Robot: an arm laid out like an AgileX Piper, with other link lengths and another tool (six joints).
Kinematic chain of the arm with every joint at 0, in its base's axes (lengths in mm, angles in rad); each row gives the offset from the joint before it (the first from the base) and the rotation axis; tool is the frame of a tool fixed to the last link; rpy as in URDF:
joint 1: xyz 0 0 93.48 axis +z
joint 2: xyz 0 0 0 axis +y
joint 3: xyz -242.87 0 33.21 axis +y
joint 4: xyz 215.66 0 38.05 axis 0.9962 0 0.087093
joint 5: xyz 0 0 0 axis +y
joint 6: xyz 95.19 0 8.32 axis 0.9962 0 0.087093
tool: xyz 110.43 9 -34.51 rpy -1.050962 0.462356 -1.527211
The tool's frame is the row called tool.
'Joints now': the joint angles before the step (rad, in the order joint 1, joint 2, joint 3, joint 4, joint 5, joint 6). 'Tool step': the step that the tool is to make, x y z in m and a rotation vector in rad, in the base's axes. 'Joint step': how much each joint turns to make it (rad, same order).
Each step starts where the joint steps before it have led.
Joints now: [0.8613 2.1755 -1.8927 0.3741 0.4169 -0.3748]
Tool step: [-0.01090 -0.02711 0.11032 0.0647 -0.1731 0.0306]
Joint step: [-0.0056 -0.2405 -0.0091 -0.0910 0.0921 -0.0001]
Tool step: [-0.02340 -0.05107 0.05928 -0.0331 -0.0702 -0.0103]
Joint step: [-0.0173 -0.2119 0.0343 -0.1013 0.1557 0.0339]
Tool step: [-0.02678 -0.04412 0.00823 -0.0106 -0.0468 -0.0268]
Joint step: [0.0000 -0.2305 0.2526 -0.0600 -0.0476 0.0166]
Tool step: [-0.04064 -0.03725 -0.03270 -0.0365 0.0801 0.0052]
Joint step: [0.0000 -0.2013 0.2861 0.0354 -0.0042 0.0002]
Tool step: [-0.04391 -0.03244 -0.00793 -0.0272 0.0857 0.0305]
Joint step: [0.0000 -0.1639 0.1086 0.0484 0.1348 0.0017]
